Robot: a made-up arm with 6 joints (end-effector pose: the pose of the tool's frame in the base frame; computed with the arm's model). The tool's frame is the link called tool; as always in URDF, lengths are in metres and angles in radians. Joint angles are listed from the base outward.
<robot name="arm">
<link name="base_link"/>
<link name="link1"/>
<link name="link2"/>
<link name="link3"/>
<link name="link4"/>
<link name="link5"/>
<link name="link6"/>
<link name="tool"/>
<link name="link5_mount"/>
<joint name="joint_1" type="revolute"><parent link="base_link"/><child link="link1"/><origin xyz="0 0 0.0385" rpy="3.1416 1.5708 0"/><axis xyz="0 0 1"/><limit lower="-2.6" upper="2.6"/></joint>
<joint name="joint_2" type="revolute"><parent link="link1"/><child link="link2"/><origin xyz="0.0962 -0.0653 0.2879" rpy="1.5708 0 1.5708"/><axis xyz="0 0 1"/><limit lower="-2.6" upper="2.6"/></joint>
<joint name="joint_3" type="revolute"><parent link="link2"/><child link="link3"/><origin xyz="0.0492 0.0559 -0.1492" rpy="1.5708 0 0"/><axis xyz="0 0 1"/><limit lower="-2.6" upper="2.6"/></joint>
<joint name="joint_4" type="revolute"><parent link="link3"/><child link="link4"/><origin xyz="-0.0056 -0.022 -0.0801" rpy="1.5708 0 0"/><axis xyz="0 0 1"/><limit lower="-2.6" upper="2.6"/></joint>
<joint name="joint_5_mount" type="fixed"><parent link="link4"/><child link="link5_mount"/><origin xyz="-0.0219 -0.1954 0.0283" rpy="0 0 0"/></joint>
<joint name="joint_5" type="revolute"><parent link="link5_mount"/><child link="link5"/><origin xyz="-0.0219 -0.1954 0.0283" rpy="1.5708 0 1.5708"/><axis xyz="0 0 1"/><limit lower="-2.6" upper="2.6"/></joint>
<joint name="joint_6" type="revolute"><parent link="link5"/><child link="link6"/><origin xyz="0.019 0.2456 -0.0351" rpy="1.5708 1.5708 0"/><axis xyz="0 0 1"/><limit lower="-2.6" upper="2.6"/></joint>
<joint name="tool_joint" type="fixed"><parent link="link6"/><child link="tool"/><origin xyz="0.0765 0.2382 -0.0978" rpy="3.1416 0 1.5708"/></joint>
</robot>
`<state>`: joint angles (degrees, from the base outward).
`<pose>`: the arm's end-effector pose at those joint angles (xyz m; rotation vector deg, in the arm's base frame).
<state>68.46 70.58 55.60 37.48 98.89 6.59</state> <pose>-1.0249 0.1719 -0.6254 -16.66 -150.77 28.57</pose>
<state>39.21 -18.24 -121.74 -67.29 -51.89 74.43</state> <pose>-0.5726 0.0535 -0.0256 -41.51 -128.70 -86.63</pose>
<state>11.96 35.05 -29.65 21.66 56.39 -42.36</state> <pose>-0.8311 0.7446 0.2494 -54.79 -24.13 43.71</pose>
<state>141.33 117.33 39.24 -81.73 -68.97 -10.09</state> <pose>-0.3343 0.0127 -0.0118 34.56 -80.43 4.20</pose>
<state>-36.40 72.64 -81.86 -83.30 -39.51 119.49</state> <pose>-0.0633 0.4269 0.2597 51.70 14.67 89.23</pose>
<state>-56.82 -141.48 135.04 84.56 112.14 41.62</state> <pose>-0.3803 0.3370 -0.6071 -87.44 -128.59 30.70</pose>
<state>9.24 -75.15 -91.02 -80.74 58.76 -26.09</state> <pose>-0.6374 0.0837 -0.5569 -59.63 -139.74 27.60</pose>
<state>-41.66 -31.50 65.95 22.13 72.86 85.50</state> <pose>-0.6488 -0.4056 -0.5754 143.80 48.63 -58.99</pose>
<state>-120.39 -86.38 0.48 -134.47 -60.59 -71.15</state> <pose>-0.0597 -0.3443 0.0755 166.60 -3.46 54.25</pose>
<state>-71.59 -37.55 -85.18 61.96 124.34 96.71</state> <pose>-0.4425 -0.7923 0.0230 115.18 -35.55 26.65</pose>
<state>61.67 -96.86 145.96 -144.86 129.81 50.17</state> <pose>0.1439 0.5620 -0.3503 -100.30 -4.70 1.79</pose>
